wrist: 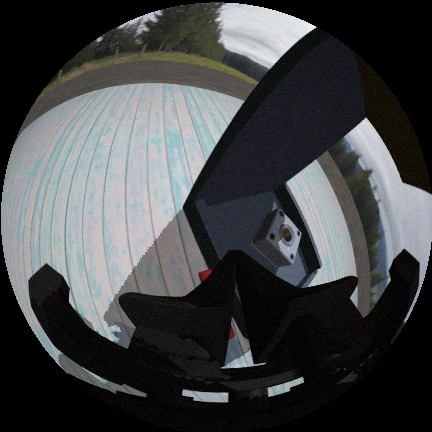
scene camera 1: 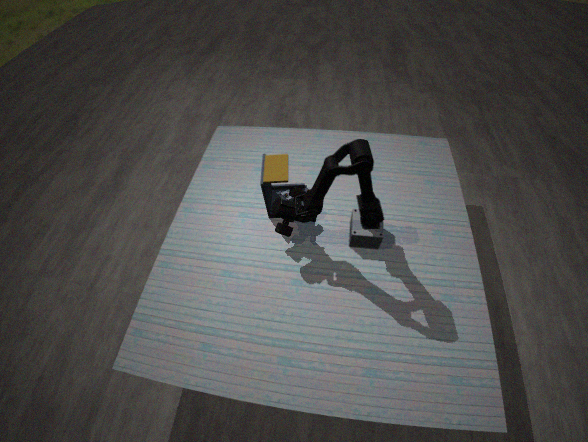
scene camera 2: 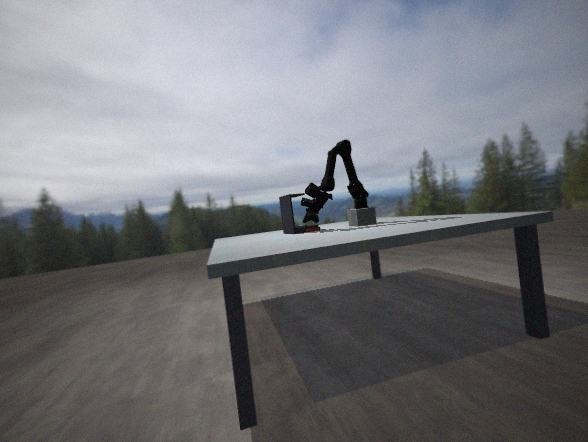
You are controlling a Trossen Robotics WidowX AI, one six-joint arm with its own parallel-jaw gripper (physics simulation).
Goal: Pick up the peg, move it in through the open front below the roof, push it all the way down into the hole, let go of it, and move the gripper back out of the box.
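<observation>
The red peg lies on the table beside the box's floor. In the wrist view the fingers cover most of the peg, and a bit of red shows between them. My gripper is shut, with its fingertips together and nothing between them. It is just above the peg. The box has a dark side wall and a yellow roof. Inside on its floor stands a light grey block with a round hole in its top. In scene camera 1's view the arm hides the fingertips and peg.
The arm's grey base block stands on the table, to the right of the box. The box's low dark rim runs close to the fingers, and its tall wall rises beyond them.
</observation>
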